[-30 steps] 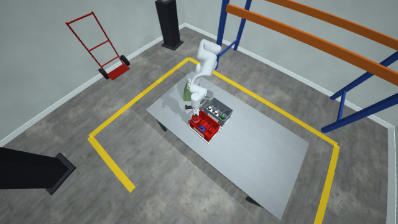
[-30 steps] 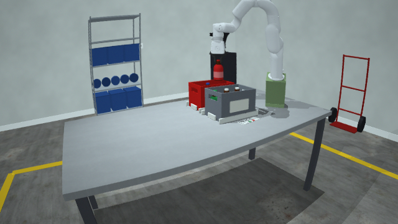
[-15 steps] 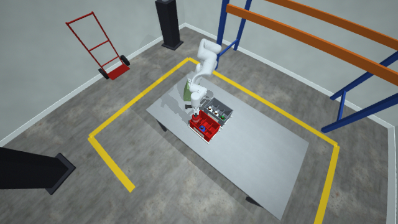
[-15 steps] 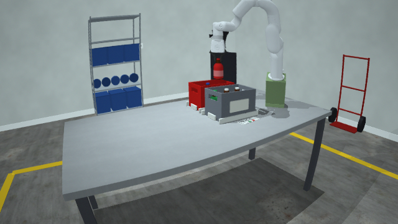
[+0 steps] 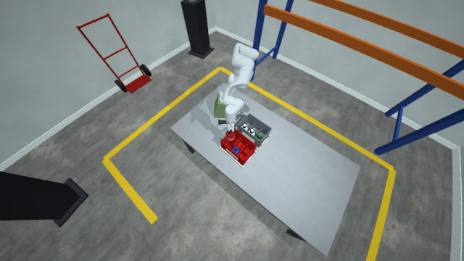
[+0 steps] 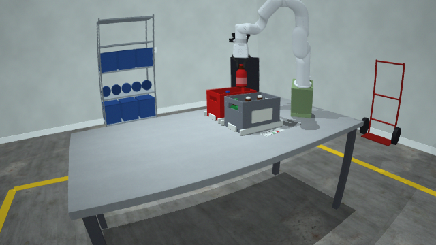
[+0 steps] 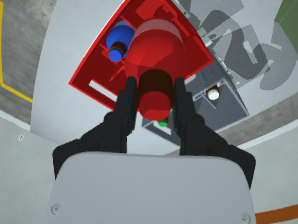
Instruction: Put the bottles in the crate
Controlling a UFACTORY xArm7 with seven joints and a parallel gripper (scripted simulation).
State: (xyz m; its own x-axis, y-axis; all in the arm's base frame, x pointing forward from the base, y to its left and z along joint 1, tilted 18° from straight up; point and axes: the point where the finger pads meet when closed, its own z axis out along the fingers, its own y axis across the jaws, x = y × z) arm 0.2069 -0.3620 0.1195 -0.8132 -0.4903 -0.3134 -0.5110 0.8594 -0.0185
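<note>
Right now my hand is 7 cm above the red bottle. The rest, counted from my hand: red crate (9 cm ahead, 25 cm below); then blue-capped bottle (8 cm ahead, 5 cm to the right, 25 cm below); then white-label bottle (5 cm ahead, 20 cm to the left, 25 cm below).
</note>
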